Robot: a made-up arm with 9 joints. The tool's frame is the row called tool.
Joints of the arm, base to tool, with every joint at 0 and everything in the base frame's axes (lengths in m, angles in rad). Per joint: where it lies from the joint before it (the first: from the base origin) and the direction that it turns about. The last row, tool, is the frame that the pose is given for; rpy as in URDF.
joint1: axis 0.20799 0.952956 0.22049 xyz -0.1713 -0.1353 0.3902
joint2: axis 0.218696 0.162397 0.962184 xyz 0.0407 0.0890 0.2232
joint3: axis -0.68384 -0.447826 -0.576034 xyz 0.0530 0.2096 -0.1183
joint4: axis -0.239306 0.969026 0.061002 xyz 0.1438 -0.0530 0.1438
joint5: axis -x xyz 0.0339 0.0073 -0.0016
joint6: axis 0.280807 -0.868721 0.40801 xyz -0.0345 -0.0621 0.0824
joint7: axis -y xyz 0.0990 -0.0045 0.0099
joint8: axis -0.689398 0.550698 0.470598 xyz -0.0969 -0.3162 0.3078
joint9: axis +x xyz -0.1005 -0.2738 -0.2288
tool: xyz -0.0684 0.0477 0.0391 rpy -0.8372 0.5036 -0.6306
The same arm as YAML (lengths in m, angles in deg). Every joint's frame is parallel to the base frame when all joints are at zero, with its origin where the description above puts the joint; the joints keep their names.
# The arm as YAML. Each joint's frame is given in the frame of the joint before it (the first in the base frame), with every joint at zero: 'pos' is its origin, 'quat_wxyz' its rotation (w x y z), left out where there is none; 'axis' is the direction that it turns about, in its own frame. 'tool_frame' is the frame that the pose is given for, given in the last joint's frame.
length_unit: m
angle_unit: deg
joints:
  - joint: joint1
    pos: [-0.1713, -0.1353, 0.3902]
    axis: [0.20799, 0.952956, 0.22049]
  - joint: joint2
    pos: [0.0407, 0.089, 0.2232]
    axis: [0.218696, 0.162397, 0.962184]
  - joint: joint3
    pos: [0.053, 0.2096, -0.1183]
    axis: [-0.68384, -0.447826, -0.576034]
  - joint: joint4
    pos: [0.1438, -0.053, 0.1438]
    axis: [-0.239306, 0.969026, 0.061002]
  - joint: joint5
    pos: [0.0339, 0.0073, -0.0016]
    axis: [-1.0, 0.0, 0.0]
  - joint: joint6
    pos: [-0.0345, -0.0621, 0.0824]
    axis: [0.280807, -0.868721, 0.40801]
  - joint: joint7
    pos: [0.099, -0.0045, 0.0099]
    axis: [0.0, -1.0, 0.0]
  - joint: joint8
    pos: [-0.0969, -0.3162, 0.3078]
    axis: [-0.689398, 0.550698, 0.470598]
  - joint: joint9
    pos: [-0.1005, -0.2738, -0.2288]
    axis: [1.0, 0.0, 0.0]
tool_frame:
  pos: [-0.0684, 0.0477, 0.0391]
  quat_wxyz: [0.872632, -0.303667, 0.33849, -0.178111]

